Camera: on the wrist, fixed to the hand. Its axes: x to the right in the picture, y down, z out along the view.
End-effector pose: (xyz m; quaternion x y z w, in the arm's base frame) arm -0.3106 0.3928 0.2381 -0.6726 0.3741 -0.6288 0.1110
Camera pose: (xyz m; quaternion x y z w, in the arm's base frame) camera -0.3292 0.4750 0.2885 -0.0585 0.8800 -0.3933 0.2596
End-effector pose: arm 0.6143 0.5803 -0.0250 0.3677 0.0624 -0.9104 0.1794
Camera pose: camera 0.6269 0.6727 -0.0557 0.4452 0.0444 -0.3644 0.8167
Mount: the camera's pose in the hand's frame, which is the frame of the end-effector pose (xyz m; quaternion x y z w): -0.0131 -0.0816 -0.0530 -0.2381 0.2283 0.6896 0.6447
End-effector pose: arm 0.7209 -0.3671 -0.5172 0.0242 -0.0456 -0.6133 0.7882
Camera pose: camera 0.6444 -0.3755 -0.5781 -0.0635 0.2799 0.1428 0.9472
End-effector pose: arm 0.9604 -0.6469 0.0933 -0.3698 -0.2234 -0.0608 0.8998
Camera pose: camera 0.9452 -0.7430 0.1063 -0.5928 0.3309 0.4437 0.5850
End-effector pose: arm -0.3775 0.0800 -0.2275 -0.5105 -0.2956 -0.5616 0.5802
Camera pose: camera -0.4701 0.0480 -0.2344 -0.5429 0.4276 -0.1489 0.7073
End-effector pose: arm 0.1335 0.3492 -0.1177 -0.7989 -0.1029 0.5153 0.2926
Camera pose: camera 0.1857 0.3898 -0.0451 0.7733 -0.4287 -0.3271 0.3334
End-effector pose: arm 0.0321 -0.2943 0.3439 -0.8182 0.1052 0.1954 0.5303
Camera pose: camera 0.0623 -0.3090 0.4362 0.6258 -0.7066 -0.3299 0.0117
